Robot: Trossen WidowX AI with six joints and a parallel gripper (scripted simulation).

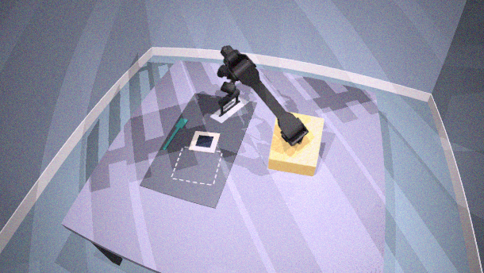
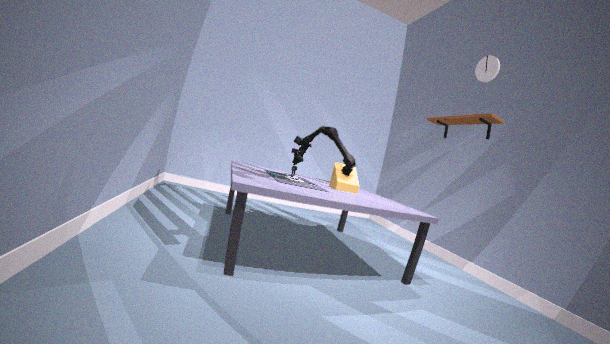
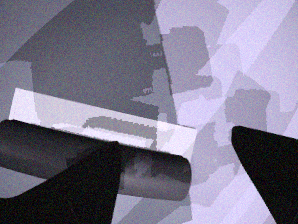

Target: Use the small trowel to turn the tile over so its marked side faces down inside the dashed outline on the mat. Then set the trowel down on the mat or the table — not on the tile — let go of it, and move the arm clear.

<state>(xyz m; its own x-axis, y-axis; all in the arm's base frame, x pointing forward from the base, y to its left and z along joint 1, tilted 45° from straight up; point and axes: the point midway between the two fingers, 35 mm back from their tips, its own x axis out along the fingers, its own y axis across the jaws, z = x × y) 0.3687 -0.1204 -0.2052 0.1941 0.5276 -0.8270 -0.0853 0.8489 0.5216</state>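
My gripper tip is now 29 cm to the right of the tile and 9 cm above it. Round my gripper tip: teal trowel 15 cm ahead, 28 cm to the left, 9 cm below; grey mat 1 cm ahead, 29 cm to the left, 12 cm below.
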